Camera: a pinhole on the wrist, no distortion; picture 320 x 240 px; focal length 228.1 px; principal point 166.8 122.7 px. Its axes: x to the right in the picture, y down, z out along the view. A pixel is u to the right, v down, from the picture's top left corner.
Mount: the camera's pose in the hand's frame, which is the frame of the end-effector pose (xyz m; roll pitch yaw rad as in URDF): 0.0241 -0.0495 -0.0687 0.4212 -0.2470 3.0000
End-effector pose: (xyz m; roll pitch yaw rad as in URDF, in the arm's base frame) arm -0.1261 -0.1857 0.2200 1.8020 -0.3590 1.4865
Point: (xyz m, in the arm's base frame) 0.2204 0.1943 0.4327
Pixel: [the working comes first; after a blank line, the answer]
In the camera's frame: -0.3029 -0.0310 0.5054

30 109
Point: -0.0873 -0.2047 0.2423
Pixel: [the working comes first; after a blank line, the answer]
In the camera's frame: 0.0661 -0.0362 0.1130

300 50
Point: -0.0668 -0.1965 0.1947
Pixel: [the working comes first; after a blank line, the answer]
In the camera's frame: 0.0749 0.0148 0.1219

307 150
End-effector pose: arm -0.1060 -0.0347 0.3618 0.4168 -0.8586 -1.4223
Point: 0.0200 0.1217 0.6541
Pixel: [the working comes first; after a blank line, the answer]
In the camera's frame: 0.0055 -0.1717 0.3892

170 22
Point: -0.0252 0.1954 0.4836
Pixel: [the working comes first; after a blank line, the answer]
In the camera's frame: 0.1642 -0.1321 0.2902

296 19
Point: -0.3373 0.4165 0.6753
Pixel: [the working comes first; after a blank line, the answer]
In the camera's frame: 0.2747 0.1416 0.5999

271 177
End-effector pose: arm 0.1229 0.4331 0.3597 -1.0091 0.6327 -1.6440
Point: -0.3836 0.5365 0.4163
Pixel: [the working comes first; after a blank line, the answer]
In the camera's frame: -0.0134 0.0702 -0.4365

behind the camera
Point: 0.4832 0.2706 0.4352
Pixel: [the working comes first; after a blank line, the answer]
In the camera's frame: 0.0904 0.0631 0.4644

211 154
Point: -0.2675 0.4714 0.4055
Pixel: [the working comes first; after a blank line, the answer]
In the camera's frame: -0.0291 0.0745 -0.3040

behind the camera
